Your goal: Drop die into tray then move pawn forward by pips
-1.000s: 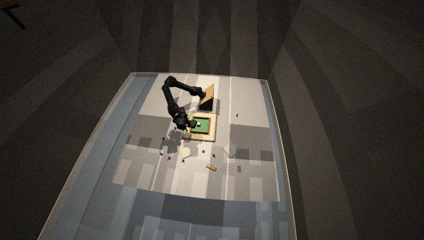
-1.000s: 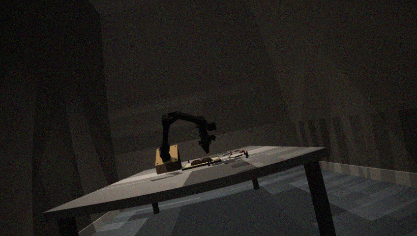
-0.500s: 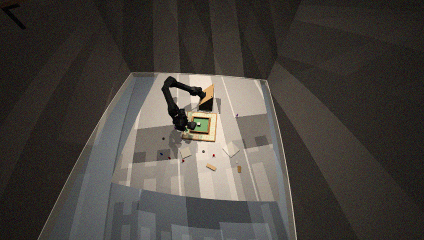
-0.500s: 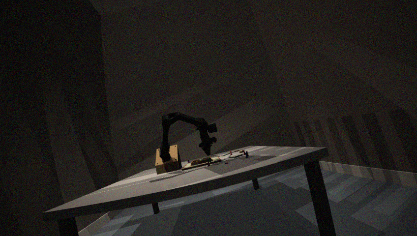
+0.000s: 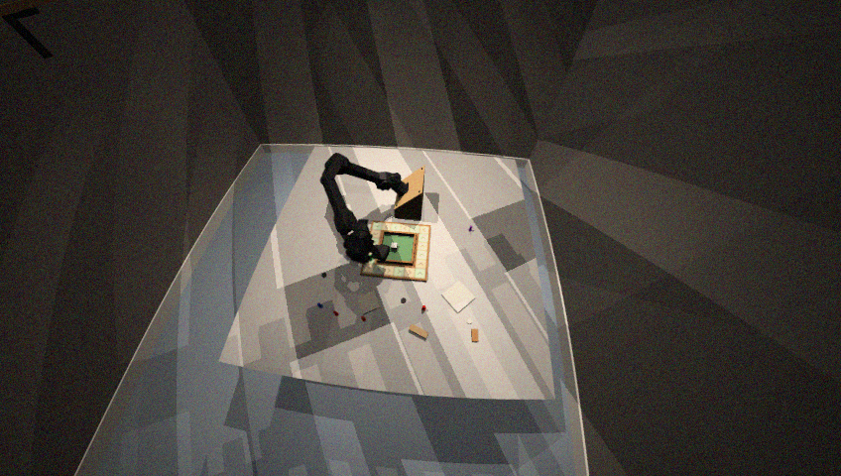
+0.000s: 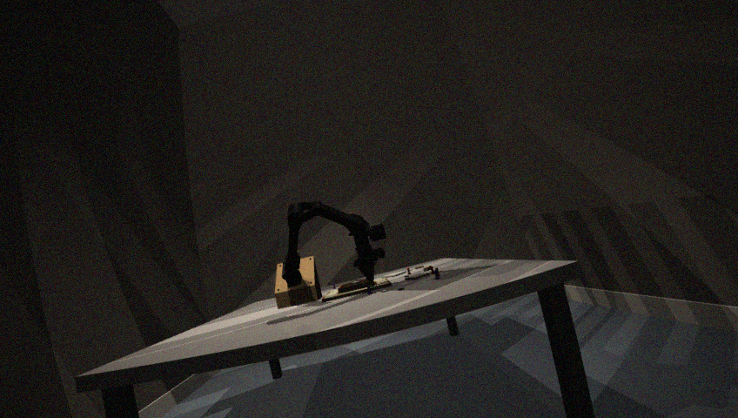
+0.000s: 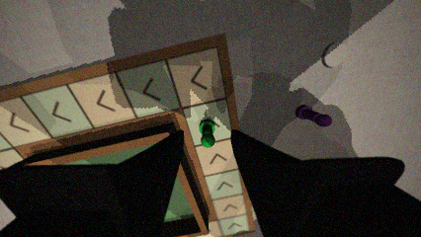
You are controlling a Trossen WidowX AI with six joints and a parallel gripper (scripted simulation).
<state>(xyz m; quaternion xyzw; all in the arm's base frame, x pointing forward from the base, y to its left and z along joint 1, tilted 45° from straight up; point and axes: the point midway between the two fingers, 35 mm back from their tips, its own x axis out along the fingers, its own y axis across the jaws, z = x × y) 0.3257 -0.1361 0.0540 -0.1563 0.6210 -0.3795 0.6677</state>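
The green pawn is 1 cm below my gripper tip. The rest, counted from my gripper tip: green dice tray: 6 cm behind, 11 cm to the left, 3 cm below; flat pale card: 16 cm ahead, 38 cm to the left, 3 cm below; white die: 6 cm behind, 10 cm to the left, 1 cm below.
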